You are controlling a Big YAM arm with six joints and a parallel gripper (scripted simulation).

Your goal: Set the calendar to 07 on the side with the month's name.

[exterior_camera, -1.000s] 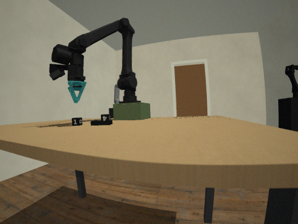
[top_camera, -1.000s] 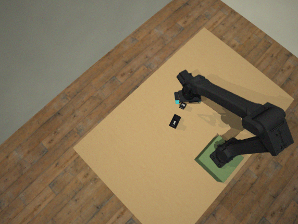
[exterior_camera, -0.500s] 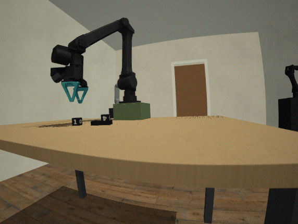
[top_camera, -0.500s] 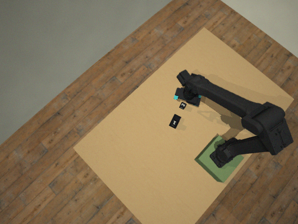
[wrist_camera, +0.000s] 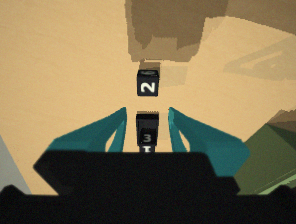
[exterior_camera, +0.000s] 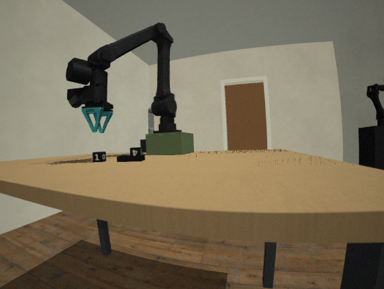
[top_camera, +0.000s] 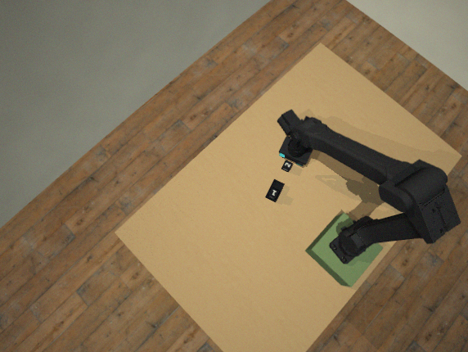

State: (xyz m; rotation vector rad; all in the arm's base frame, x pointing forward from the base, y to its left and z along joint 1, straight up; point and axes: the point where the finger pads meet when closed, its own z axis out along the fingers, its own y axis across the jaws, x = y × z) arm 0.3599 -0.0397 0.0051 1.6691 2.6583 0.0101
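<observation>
Right now the digit cube is 90 mm below my hand. Also, from my hand: black calendar tray: 50 mm behind, 100 mm to the left, 90 mm below.
</observation>
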